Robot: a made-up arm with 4 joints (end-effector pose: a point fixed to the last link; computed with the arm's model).
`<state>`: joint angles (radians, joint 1 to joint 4).
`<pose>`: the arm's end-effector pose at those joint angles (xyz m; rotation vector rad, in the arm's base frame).
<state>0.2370 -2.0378 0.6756 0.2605</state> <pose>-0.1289 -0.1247 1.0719 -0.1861 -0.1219 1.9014</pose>
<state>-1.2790 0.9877 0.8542 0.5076</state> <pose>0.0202 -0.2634 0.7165 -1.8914 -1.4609 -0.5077</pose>
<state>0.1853 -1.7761 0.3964 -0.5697</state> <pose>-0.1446 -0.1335 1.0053 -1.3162 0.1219 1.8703</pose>
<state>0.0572 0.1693 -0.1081 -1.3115</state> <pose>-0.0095 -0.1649 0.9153 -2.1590 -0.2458 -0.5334</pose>
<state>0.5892 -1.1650 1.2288 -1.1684</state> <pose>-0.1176 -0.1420 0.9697 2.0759 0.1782 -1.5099</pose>
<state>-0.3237 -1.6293 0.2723 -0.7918</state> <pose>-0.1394 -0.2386 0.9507 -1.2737 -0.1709 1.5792</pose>
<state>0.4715 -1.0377 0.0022 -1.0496</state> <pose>-0.1042 -0.0912 0.9265 -2.4113 0.3894 0.9142</pose>
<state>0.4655 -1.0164 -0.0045 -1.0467</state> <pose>-0.1027 -0.0921 0.9256 -2.4104 0.3683 0.8906</pose>
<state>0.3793 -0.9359 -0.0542 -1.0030</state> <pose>-0.0965 -0.1027 0.9248 -2.3066 0.2402 0.7959</pose>
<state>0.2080 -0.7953 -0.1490 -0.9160</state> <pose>-0.0852 -0.1226 0.9247 -2.0770 0.0205 0.6243</pose>
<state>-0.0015 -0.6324 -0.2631 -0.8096</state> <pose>-0.0729 -0.1474 0.9256 -1.7743 -0.2083 0.4131</pose>
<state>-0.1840 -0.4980 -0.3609 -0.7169</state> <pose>-0.0642 -0.1712 0.9259 -1.4999 -0.3750 0.2248</pose>
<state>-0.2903 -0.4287 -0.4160 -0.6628</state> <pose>-0.0605 -0.1864 0.9252 -1.3380 -0.4559 0.1181</pose>
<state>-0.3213 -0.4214 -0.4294 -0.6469</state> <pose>-0.0602 -0.1910 0.9247 -1.2908 -0.4712 0.0986</pose>
